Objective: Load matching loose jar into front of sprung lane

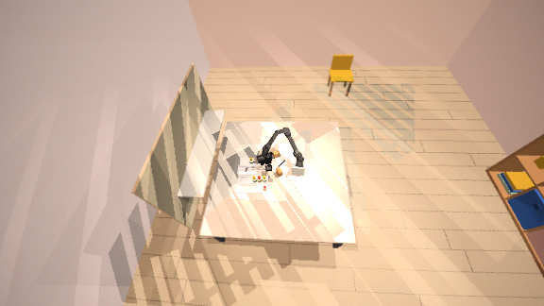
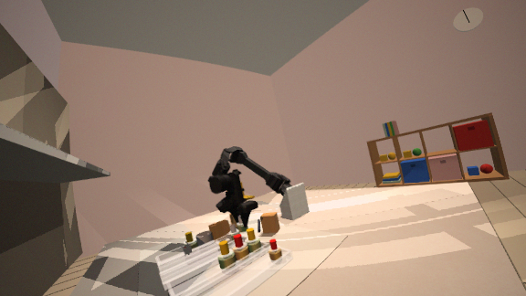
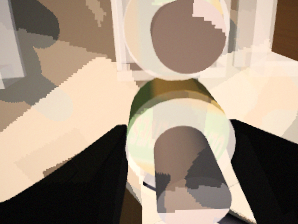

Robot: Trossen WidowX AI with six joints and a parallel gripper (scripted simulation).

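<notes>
The dark stick lies 10 cm behind my gripper tip, 6 cm to the right of it and 4 cm below it. Also, from my gripper tip: clear rack 19 cm ahead, 5 cm to the left, 3 cm below.
</notes>
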